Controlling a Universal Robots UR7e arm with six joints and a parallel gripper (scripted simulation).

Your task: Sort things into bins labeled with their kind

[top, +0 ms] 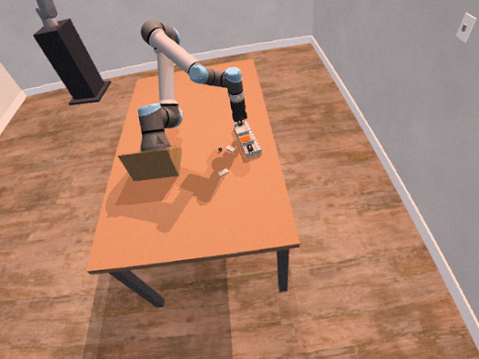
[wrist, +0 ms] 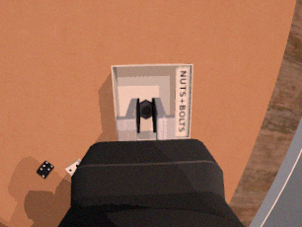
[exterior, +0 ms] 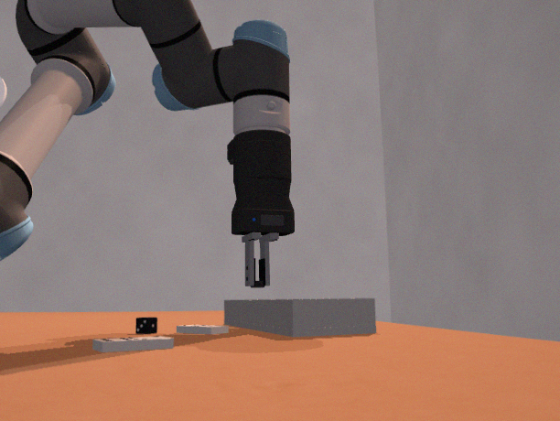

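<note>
Now: the grey bin tray 80 mm to the right of my hand, 50 mm below it and 40 mm ahead of it. Also, from my hand: small black piece: 20 mm below; orange domino: 80 mm to the right, 60 mm below, 30 mm ahead; black 9V battery: 170 mm to the right, 60 mm ahead, 50 mm below.
</note>
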